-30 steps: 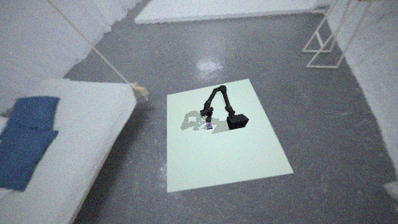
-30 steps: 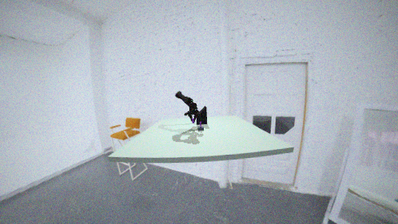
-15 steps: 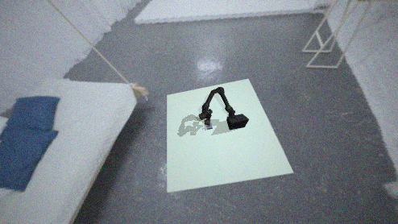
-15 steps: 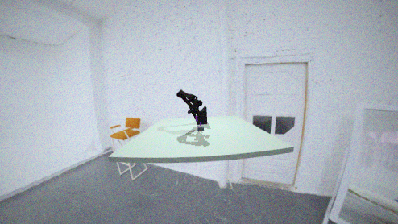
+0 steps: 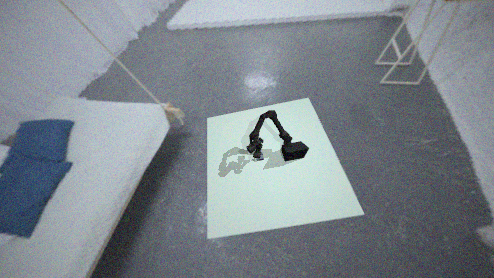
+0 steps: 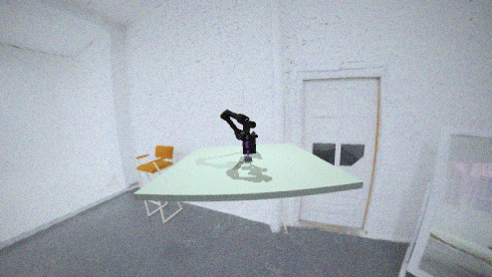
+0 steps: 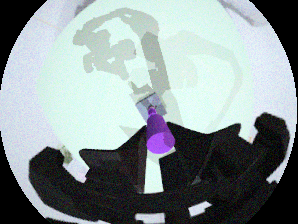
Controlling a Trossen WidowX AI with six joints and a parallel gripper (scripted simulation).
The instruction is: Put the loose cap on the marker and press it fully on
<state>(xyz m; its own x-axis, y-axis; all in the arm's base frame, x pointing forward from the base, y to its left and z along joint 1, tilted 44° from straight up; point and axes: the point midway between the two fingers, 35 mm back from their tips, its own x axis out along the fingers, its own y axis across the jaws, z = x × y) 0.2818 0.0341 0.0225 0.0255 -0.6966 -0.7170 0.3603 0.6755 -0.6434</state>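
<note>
Right now my gripper tip is 12 cm above the holder block. From my gripper tip the other things lie so: purple cap: 1 cm above.
</note>
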